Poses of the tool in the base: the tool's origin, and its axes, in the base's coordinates. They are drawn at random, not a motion.
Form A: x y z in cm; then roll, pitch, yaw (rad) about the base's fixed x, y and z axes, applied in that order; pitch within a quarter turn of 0, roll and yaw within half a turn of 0.
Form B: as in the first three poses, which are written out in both.
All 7 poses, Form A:
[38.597, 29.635, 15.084, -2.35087, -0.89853, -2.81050]
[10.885, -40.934, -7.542, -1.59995, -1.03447, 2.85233]
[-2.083, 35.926, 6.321, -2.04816, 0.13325, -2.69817]
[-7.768, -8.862, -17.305, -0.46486, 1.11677, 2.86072]
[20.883, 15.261, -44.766, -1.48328, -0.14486, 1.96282]
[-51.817, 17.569, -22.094, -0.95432, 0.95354, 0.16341]
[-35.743, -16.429, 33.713, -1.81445, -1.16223, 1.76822]
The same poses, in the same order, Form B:
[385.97, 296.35, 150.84, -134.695, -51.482, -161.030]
[108.85, -409.34, -75.42, -91.670, -59.271, 163.426]
[-20.83, 359.26, 63.21, -117.351, 7.635, -154.594]
[-77.68, -88.62, -173.05, -26.635, 63.986, 163.907]
[208.83, 152.61, -447.66, -84.986, -8.300, 112.461]
[-518.17, 175.69, -220.94, -54.679, 54.634, 9.363]
[-357.43, -164.29, 337.13, -103.960, -66.591, 101.312]

